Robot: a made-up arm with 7 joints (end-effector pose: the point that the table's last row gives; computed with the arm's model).
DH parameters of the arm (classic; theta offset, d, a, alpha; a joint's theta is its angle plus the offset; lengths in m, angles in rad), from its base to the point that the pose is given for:
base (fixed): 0 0 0 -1.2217
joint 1: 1.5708 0 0 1.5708
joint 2: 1.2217 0 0 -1.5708
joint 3: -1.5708 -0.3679 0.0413 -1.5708
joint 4: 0 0 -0.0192 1.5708
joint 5: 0 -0.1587 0 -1.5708
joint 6: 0 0 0 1.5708
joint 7: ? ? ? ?
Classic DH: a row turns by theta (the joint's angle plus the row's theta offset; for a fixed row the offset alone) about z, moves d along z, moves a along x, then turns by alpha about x.
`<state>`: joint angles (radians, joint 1 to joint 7).
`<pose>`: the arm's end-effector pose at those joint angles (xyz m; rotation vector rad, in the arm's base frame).
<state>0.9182 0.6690 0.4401 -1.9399 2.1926 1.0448 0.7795</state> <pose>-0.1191 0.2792 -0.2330 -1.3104 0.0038 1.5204</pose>
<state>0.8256 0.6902 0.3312 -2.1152 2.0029 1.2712 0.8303</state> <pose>-0.0744 0.2546 -0.2364 -1.1852 0.2763 1.1337</pose>
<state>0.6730 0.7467 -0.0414 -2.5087 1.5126 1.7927 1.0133</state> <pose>-0.0282 0.1807 -0.2289 -0.5949 0.6826 0.4402</pose>
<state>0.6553 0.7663 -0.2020 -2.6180 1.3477 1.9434 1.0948</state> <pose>-0.0339 0.1583 -0.2242 -0.3839 0.7518 0.3061</pose>
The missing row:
joint 7: 0 0 0 0
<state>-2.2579 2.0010 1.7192 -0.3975 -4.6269 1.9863 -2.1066</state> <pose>-0.0895 0.5129 0.0912 -1.0992 1.8205 0.3122</pose>
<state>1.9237 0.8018 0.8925 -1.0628 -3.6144 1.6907 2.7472</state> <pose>-0.3722 0.2942 0.1316 0.3401 -0.4858 -1.5839</pose>
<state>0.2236 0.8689 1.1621 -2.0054 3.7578 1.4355 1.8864</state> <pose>0.0332 0.3620 -0.0818 -1.8586 1.3005 -0.0042</pose>
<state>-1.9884 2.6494 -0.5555 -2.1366 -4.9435 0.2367 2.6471</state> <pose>-0.1794 0.2390 0.1858 -1.9572 -1.7218 0.2985</pose>
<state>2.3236 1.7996 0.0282 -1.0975 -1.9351 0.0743 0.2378</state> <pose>-0.1553 0.4589 0.0685 1.0793 -1.1170 2.6613</pose>
